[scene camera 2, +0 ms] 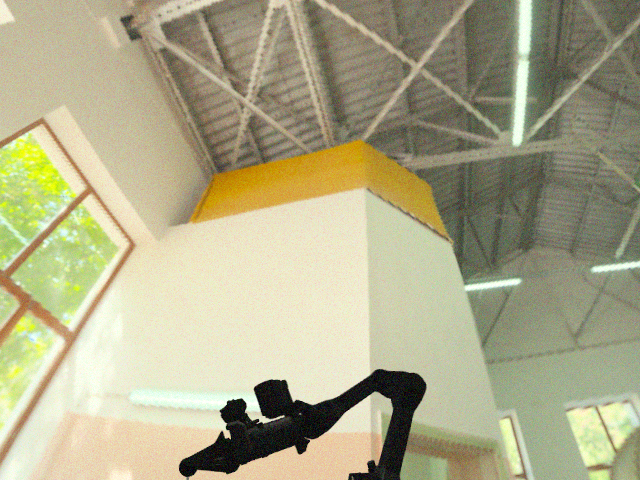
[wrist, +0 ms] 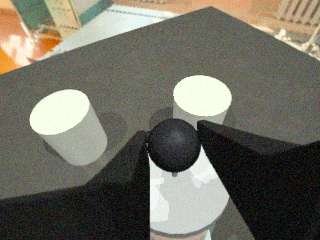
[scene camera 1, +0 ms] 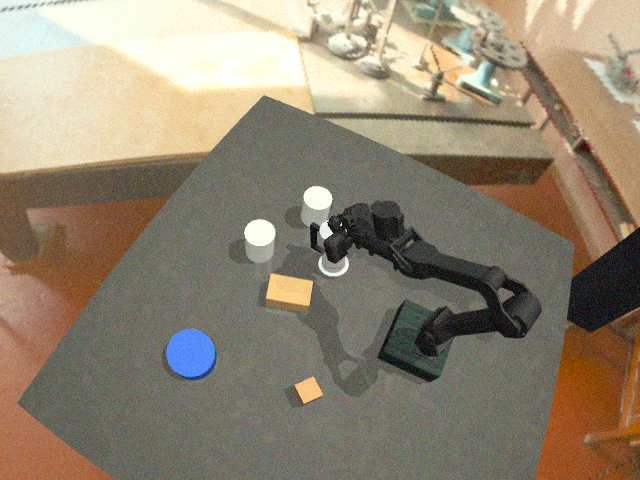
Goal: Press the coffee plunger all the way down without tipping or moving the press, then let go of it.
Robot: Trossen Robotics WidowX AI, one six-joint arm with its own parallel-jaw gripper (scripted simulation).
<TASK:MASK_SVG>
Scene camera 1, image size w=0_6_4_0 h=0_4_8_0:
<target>my gripper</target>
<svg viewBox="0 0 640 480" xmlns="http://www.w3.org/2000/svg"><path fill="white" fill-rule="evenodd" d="M379 200L372 203L371 210L367 203L357 203L346 208L343 214L338 214L342 223L341 226L329 221L327 222L333 232L323 242L328 261L335 264L348 254L347 250L352 247L353 243L355 243L357 249L363 247L369 251L369 255L375 255L373 243L376 238L376 231L371 210L374 204L380 202Z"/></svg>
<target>blue disc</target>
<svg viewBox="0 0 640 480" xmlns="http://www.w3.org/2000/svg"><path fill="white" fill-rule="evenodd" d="M185 329L171 338L166 350L168 363L177 375L187 380L201 380L207 377L215 368L216 350L206 334L198 330Z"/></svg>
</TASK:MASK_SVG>
